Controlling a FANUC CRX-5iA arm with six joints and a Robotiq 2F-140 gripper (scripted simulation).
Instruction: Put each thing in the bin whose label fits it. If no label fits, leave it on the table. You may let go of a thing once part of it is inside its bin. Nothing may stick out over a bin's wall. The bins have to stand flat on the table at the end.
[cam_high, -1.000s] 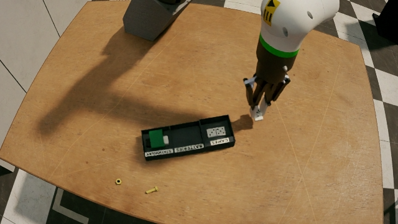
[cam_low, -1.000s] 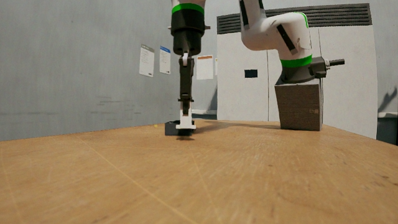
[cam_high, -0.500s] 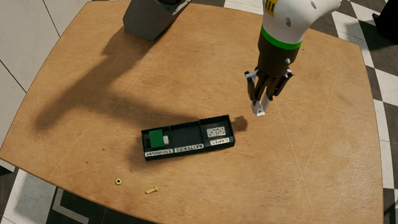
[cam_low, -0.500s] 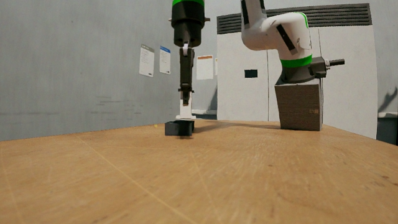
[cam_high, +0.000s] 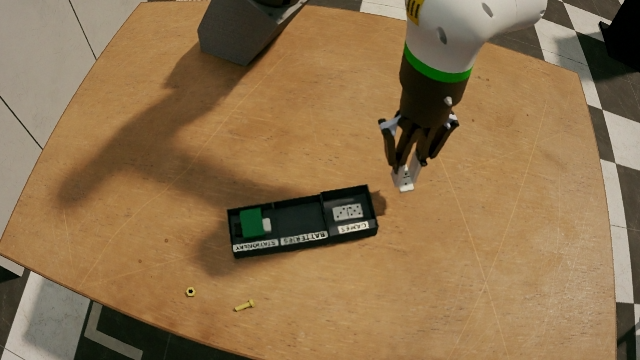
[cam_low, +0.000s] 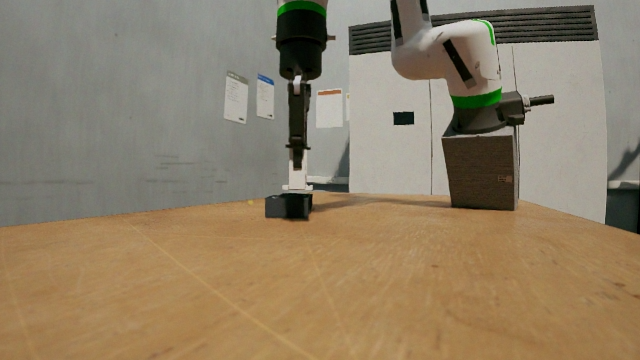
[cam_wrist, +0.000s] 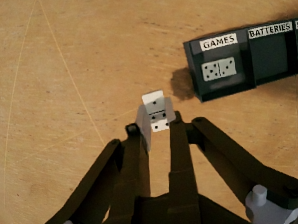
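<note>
Right now the black three-part bin tray is 12 cm ahead of my hand, 15 cm to the right of it and 8 cm below it. From my hand the other things lie so: yellow bolt 29 cm ahead, 18 cm to the right, 9 cm below; white die-like block 3 cm below; flat green block 15 cm ahead, 22 cm to the right, 7 cm below.
</note>
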